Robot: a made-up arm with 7 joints.
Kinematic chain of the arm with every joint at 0, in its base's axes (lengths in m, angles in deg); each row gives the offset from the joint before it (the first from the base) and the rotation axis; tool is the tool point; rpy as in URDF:
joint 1: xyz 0 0.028 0.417 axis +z
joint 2: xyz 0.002 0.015 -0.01 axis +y
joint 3: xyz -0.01 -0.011 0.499 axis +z
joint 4: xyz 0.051 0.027 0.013 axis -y
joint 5: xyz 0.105 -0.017 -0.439 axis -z
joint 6: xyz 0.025 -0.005 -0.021 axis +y
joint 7: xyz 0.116 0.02 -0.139 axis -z
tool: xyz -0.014 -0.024 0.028 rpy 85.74 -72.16 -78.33
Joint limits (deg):
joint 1: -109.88..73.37
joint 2: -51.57..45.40
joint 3: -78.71..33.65
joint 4: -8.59..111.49
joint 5: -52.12..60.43
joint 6: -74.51..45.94
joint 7: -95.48..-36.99
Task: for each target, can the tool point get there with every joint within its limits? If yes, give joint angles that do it. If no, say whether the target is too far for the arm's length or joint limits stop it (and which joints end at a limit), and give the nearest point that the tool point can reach.
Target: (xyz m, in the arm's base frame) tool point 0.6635 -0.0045 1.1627
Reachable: yes | joints -22.74 1.90 23.36 96.26 26.53 25.25 -86.96
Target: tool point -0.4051 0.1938 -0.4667
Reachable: no: joint limits stop it (at a limit: joint 1, joint 2, joint 7) | nearest point -0.1610 0.3026 0.1411 | short by 0.664 m
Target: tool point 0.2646 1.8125 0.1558
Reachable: no: too far | nearest point 0.1713 1.0140 0.4872 | short by 0.870 m
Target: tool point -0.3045 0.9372 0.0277
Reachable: no: joint limits stop it (at a limit: joint 1, joint 2, joint 7) | nearest point -0.1809 0.7681 0.2573 | short by 0.311 m
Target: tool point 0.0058 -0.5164 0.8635
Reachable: yes | joints -12.58 -31.39 -48.03 50.87 38.71 -1.09 -62.17
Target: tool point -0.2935 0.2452 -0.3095
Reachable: no: joint limits stop it (at a limit: joint 1, joint 2, joint 7) | nearest point -0.1358 0.3143 0.1296 | short by 0.472 m
